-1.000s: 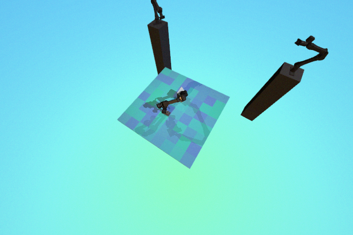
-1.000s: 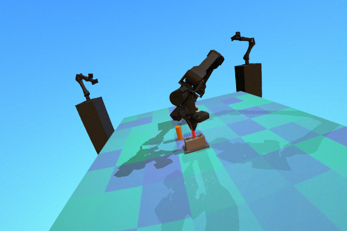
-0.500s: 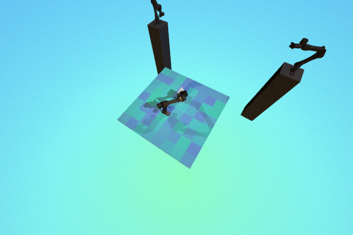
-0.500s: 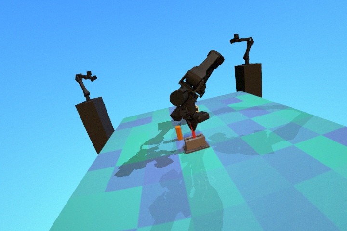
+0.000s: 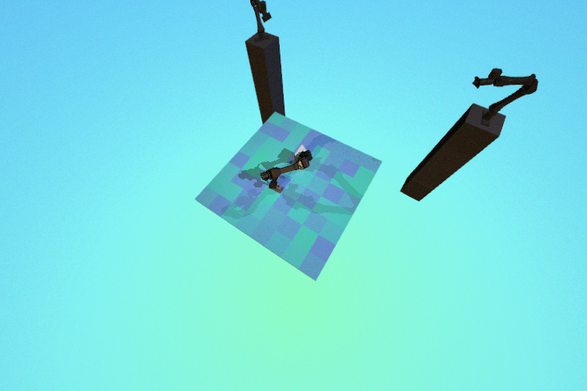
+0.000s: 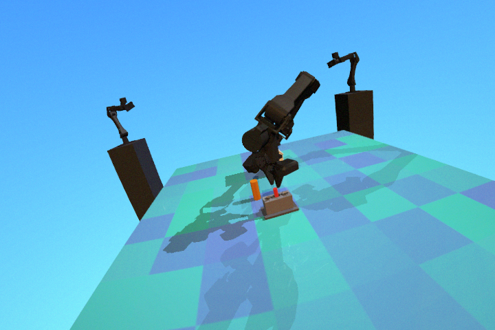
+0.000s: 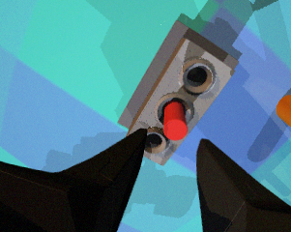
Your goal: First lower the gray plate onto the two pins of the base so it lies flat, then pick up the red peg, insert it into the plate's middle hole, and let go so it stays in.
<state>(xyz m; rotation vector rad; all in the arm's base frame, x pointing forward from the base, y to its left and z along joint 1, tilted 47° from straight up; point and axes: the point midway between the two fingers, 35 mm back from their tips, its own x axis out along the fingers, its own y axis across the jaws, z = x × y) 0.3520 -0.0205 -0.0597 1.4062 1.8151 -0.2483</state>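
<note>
Now: the red peg 50 mm below my gripper tip. From my gripper tip the other things lie so: dark base: 90 mm below; gray plate: 50 mm below; orange cylinder: 110 mm behind, 70 mm to the right, 60 mm below.
</note>
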